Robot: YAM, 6 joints.
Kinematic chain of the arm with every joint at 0, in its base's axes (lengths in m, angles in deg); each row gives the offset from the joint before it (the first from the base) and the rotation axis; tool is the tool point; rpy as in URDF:
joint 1: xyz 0 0 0.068 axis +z
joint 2: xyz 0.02 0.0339 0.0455 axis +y
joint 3: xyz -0.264 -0.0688 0 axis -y
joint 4: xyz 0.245 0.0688 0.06 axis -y
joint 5: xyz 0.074 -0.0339 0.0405 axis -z
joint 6: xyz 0.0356 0 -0.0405 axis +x
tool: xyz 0 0 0 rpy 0 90 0
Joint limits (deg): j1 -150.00..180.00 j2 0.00..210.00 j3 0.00..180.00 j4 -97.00..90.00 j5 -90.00..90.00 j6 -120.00..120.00
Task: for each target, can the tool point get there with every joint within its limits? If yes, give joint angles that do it. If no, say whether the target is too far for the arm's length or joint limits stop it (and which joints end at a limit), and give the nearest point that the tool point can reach.
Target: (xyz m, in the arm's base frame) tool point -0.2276 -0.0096 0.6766
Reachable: yes | joints 4.71 56.30 153.42 -1.15 -14.91 59.57
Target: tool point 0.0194 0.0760 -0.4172
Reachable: no: joint limits stop it (at a limit: joint 2) | nearest point 0.0264 0.1033 -0.3513 | short by 0.072 m
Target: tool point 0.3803 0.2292 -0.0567
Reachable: yes | joints 26.74 156.10 78.94 40.17 -70.76 34.06
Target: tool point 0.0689 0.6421 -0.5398
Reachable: no: too far | nearest point 0.0499 0.4652 -0.3063 | short by 0.294 m
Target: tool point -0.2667 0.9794 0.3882
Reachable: no: too far | nearest point -0.1638 0.6014 0.2800 | short by 0.406 m
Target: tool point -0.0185 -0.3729 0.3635
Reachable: yes | joints -88.26 94.91 89.22 -25.58 56.93 -14.57
